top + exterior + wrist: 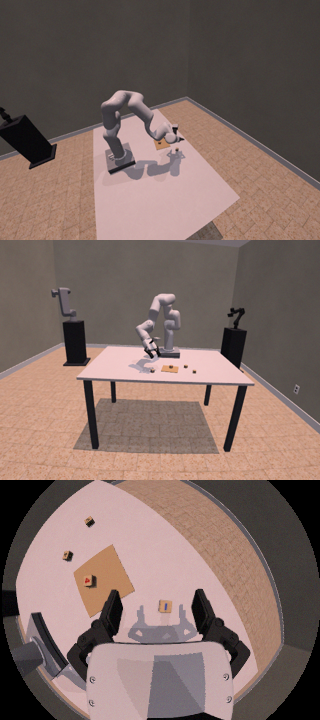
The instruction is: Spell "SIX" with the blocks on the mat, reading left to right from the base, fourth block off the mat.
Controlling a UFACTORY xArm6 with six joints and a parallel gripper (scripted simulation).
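My hand is 14 cm to the right of the tan mat, 14 cm above it and 6 cm past it.
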